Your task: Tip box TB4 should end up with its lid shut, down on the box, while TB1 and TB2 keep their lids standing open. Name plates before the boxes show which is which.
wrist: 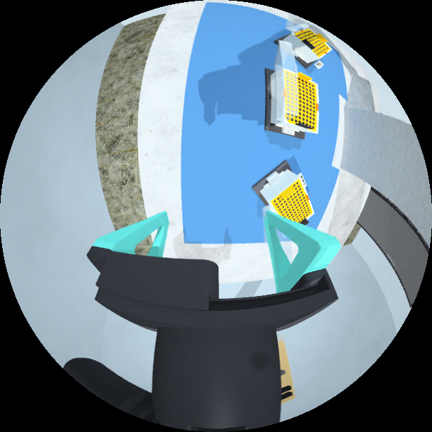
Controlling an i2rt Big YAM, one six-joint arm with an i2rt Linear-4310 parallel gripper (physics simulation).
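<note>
Three tip boxes with yellow perforated tops stand on dark bases at the right of the blue mat (225,165): a far one (313,42), a middle one (301,102) and a near one (292,201). A clear lid (286,55) shows upright at the far end of the middle box. The other lids are hard to make out. A small name plate (319,64) lies by the far box and another name plate (303,180) by the near box; I cannot read either. My gripper (216,216) is open and empty, with its right fingertip beside the near box in the view.
The mat lies on a white speckled table top (160,125) with a mottled edge (120,115) at the left. A large grey panel (387,145) and a dark strip (395,245) are at the right. A tan piece with black marks (286,370) shows below.
</note>
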